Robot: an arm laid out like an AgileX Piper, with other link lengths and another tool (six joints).
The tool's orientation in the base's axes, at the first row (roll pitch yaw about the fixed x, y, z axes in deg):
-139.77 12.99 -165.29
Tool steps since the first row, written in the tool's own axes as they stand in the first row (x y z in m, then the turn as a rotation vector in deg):
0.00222 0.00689 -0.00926 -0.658 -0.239 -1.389
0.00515 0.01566 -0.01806 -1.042 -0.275 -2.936
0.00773 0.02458 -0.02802 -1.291 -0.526 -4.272
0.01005 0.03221 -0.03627 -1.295 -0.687 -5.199
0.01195 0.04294 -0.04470 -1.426 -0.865 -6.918
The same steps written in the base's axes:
-0.00552 0.01017 0.00205 0.175 0.785 1.332
-0.01165 0.02136 0.00242 0.028 1.751 2.591
-0.01785 0.03343 0.00364 -0.165 2.394 3.799
-0.02316 0.04356 0.00445 -0.458 2.809 4.591
-0.02831 0.05631 0.00354 -0.893 3.702 6.011

